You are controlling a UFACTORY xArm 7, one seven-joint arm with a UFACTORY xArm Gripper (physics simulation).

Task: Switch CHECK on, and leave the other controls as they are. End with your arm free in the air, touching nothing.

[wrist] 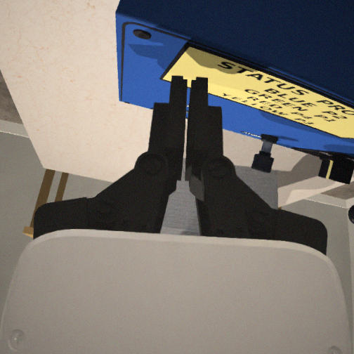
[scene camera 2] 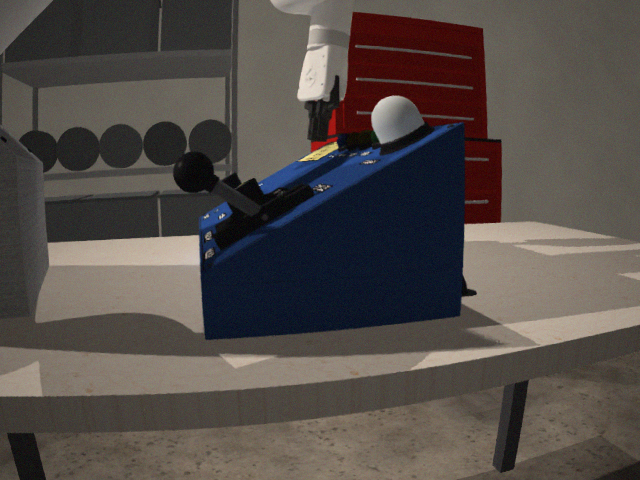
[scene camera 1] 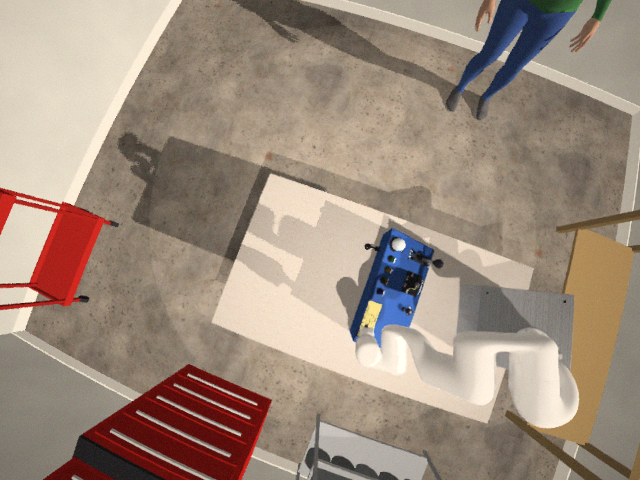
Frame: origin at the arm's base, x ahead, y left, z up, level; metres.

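Seen in the pictures: gripper, fingertip midpoint: point(scene camera 2: 316, 140).
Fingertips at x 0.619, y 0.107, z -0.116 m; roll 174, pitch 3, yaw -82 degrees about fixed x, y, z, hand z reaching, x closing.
Pixels of each thing's middle, then the offset from my fingertips to it. "spot": a spot on its surface instead. Level surfaces: height alone.
- small black-capped control, body centre: point(scene camera 2: 238, 194) point(scene camera 1: 405, 310) dx -0.174, dy -0.127, dz -0.083 m
- white dome, surface spot: point(scene camera 2: 397, 119) spot: dx -0.082, dy -0.417, dz +0.001 m
- table, surface height: dz -0.192 m
A blue sloped console point(scene camera 1: 395, 322) point(scene camera 2: 336, 258) point(wrist: 145, 82) stands on the table. Its yellow status label point(scene camera 1: 371, 311) point(scene camera 2: 319, 152) point(wrist: 300, 116) is near one end. A lettering reading CHECK cannot be made out, and I cannot tell which control is CHECK. A small black-capped control point(scene camera 1: 406, 310) point(wrist: 265, 152) sticks up from the panel. My gripper point(scene camera 2: 316, 138) point(wrist: 187, 97) is shut and empty, pointing down above the label end of the panel; the gap to the panel is hard to judge. Its fingers hide part of the panel in the wrist view. The arm hides it in scene camera 1.
A white dome point(scene camera 1: 398, 244) point(scene camera 2: 397, 119) and a black ball-ended lever point(scene camera 1: 438, 263) point(scene camera 2: 193, 171) rise from the console's far end. A grey block point(scene camera 1: 522, 310) point(scene camera 2: 18, 232) is by the arm's base on the table point(scene camera 1: 258, 310) point(scene camera 2: 129, 379). A red cabinet point(scene camera 1: 170, 413) point(scene camera 2: 413, 67) stands beyond.
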